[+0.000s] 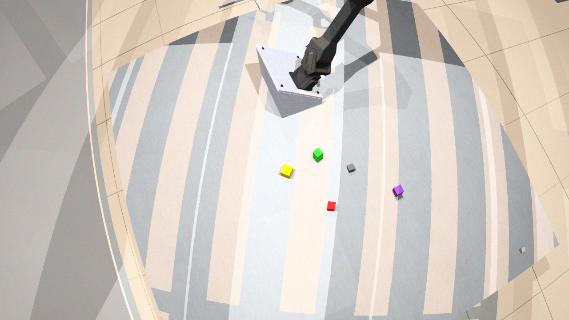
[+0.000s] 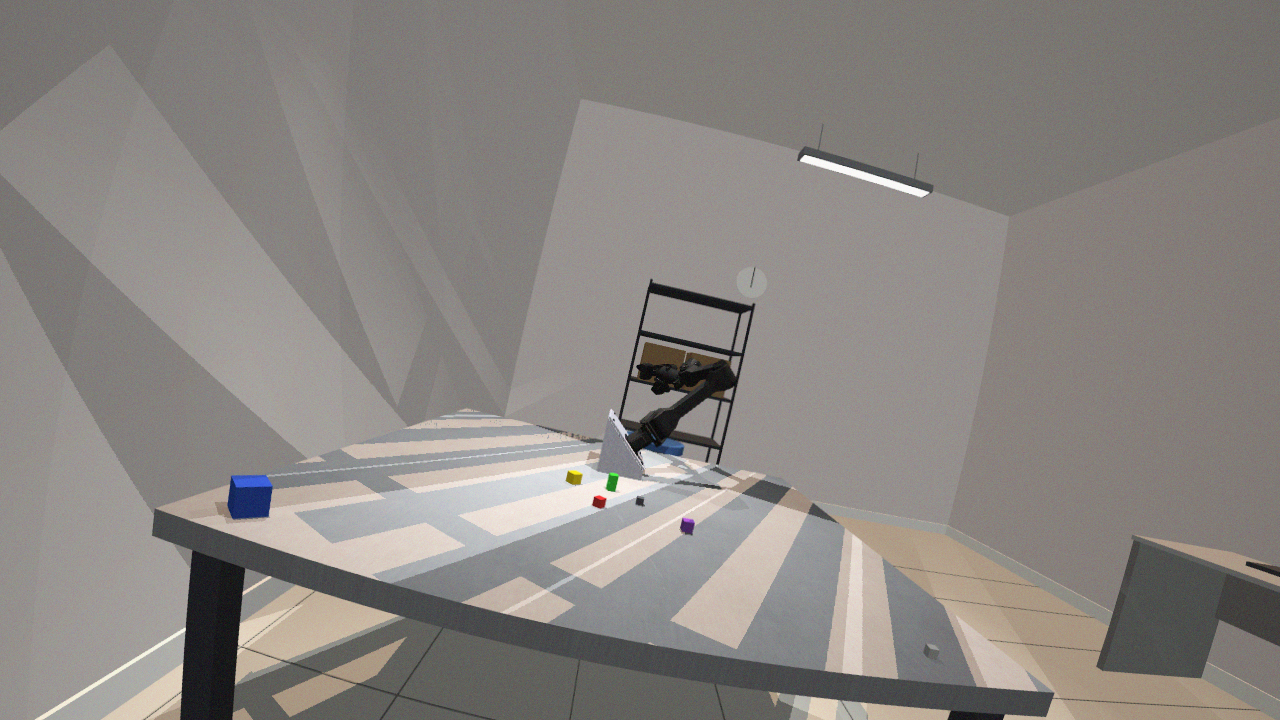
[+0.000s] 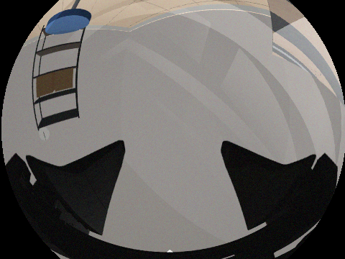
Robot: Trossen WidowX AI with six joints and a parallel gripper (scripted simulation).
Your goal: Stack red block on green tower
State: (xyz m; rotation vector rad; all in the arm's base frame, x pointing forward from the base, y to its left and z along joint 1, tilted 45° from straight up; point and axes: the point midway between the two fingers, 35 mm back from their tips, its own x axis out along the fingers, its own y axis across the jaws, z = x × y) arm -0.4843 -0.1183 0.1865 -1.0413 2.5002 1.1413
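Right now the red block is 86 cm ahead of my gripper tip, 9 cm to the right of it and 31 cm below it. Round my gripper tip: yellow cube (72 cm ahead, 16 cm to the right, 30 cm below); purple cube (91 cm ahead, 10 cm to the left, 31 cm below); blue cube (126 cm ahead, 61 cm to the right, 29 cm below).
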